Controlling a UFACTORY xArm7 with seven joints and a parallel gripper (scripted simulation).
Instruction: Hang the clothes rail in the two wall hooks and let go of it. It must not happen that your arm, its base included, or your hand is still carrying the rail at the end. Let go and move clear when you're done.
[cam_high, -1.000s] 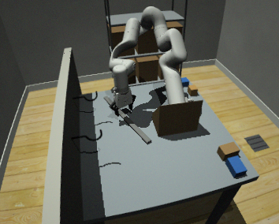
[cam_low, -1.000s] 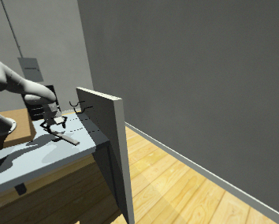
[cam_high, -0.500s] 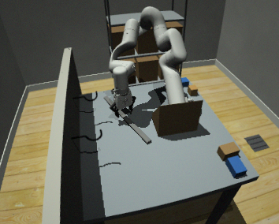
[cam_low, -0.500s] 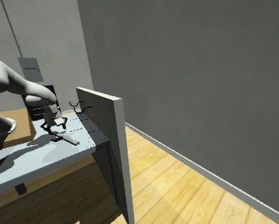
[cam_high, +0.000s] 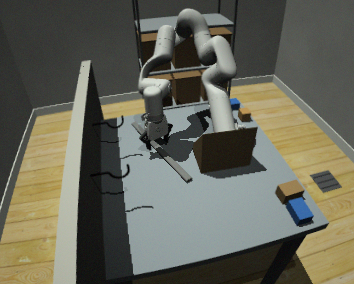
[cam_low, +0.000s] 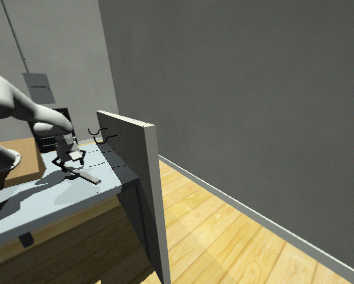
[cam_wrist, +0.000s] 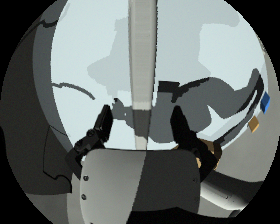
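The clothes rail is 3 cm below my hand. Also, from my hand: wall panel (30 cm ahead, 11 cm to the left, 26 cm below); then brown block (43 cm behind, 44 cm to the left, 1 cm below).
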